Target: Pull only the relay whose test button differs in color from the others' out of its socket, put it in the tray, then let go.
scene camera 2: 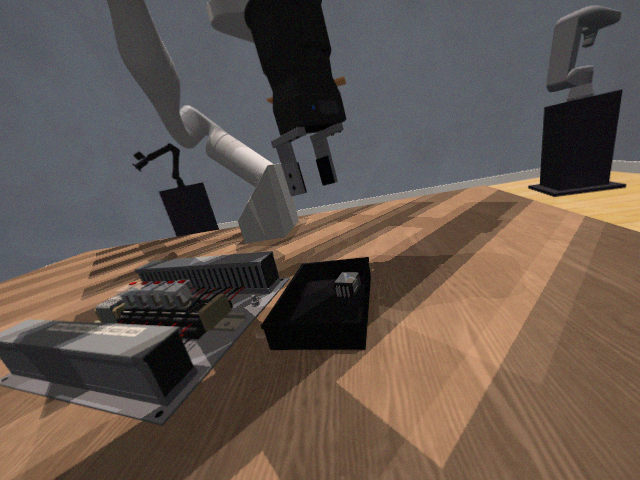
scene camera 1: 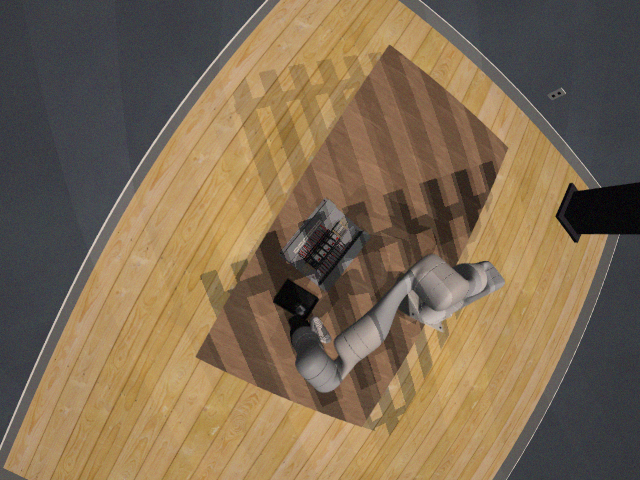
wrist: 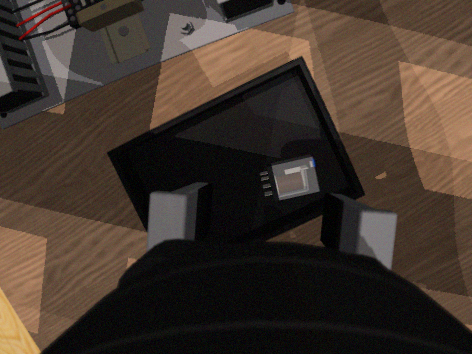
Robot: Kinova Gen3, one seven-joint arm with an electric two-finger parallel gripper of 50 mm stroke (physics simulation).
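Pixels of known places: gripper, fingertip midpoint: (scene camera 2: 315, 188) (scene camera 1: 301, 315) (wrist: 266, 212); arm's base, link origin: (scene camera 2: 269, 178) (scene camera 1: 426, 313).
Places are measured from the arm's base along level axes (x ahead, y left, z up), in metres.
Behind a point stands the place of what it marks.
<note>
The relay with the blue test button (scene camera 2: 346, 284) {z -0.147, x 0.440, y 0.299 m} (wrist: 296, 178) {z -0.146, x 0.419, y 0.296 m} lies on its side in the black tray (scene camera 1: 289, 294) {z -0.167, x 0.495, y 0.273 m} (scene camera 2: 315, 335) {z -0.151, x 0.540, y 0.281 m} (wrist: 225, 125) {z -0.167, x 0.454, y 0.237 m}, near one corner; its pins point left in the wrist view, and a bit of blue shows at its edge. My gripper (scene camera 2: 313, 187) {z -0.009, x 0.441, y 0.283 m} (wrist: 266, 212) {z -0.009, x 0.441, y 0.283 m} is open and empty, above the tray and apart from the relay. Several relays with red buttons (scene camera 2: 157, 293) {z -0.113, x 0.498, y 0.027 m} stand in a row in their sockets on the panel.
The grey panel plate (scene camera 2: 217, 348) {z -0.167, x 0.546, y 0.151 m} (wrist: 92, 75) {z -0.167, x 0.540, y 0.154 m} lies beside the tray, with a large grey box (scene camera 2: 98, 351) {z -0.107, x 0.618, y 0.087 m} at its near side and a slotted wire duct (scene camera 2: 211, 271) {z -0.121, x 0.415, y 0.056 m} at its far side. A tan end block (scene camera 2: 216, 311) {z -0.143, x 0.502, y 0.125 m} (wrist: 110, 15) {z -0.140, x 0.499, y 0.125 m} ends the socket row nearest the tray.
</note>
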